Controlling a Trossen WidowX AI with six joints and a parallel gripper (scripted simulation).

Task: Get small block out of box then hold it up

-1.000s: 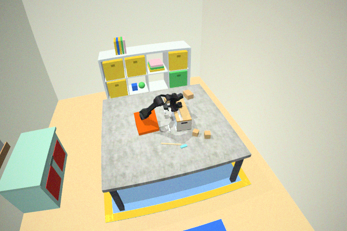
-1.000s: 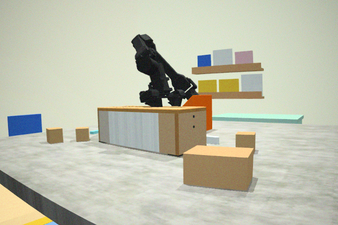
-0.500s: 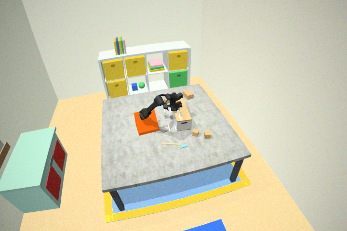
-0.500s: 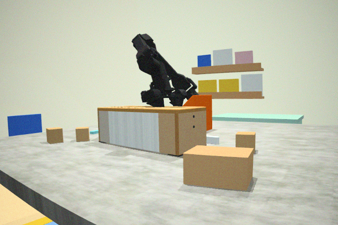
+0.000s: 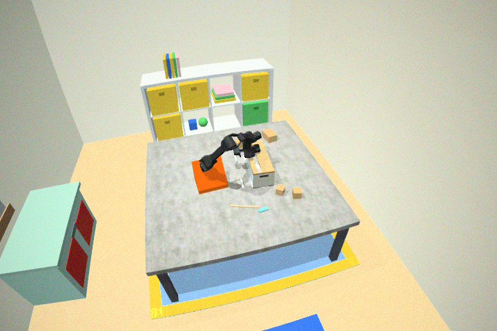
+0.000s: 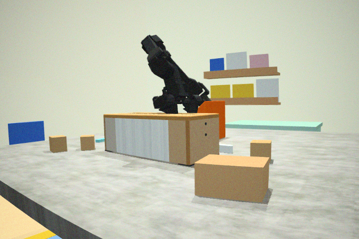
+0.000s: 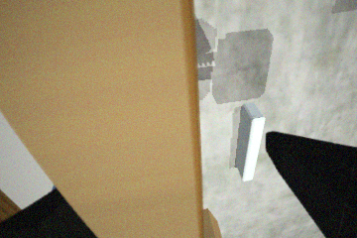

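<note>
Now: gripper tip 60 mm short of the blue block and 10 mm to the right of it. Also, from my gripper tip: cyan piece (460 mm to the right, 90 mm behind, 80 mm below); wooden box (70 mm to the right, 20 mm below, 20 mm ahead); thin stick (380 mm to the right, 180 mm behind, 80 mm below).
</note>
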